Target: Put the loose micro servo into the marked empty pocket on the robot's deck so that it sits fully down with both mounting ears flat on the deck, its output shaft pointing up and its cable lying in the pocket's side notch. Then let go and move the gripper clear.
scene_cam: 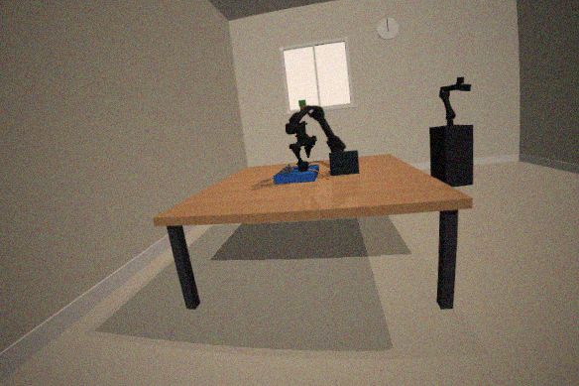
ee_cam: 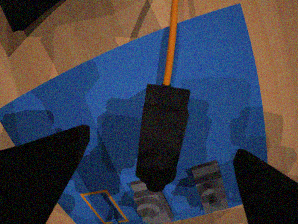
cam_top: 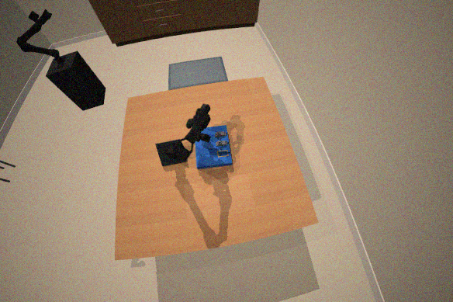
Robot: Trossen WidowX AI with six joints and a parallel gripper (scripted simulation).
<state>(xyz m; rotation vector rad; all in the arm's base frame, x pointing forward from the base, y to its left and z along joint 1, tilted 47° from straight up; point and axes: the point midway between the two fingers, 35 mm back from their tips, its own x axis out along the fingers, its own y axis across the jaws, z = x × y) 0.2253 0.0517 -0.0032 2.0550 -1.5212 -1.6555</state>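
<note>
Now: gripper tip 1 cm short of the deck, 6 cm to the left of it and 10 cm above it.
</note>
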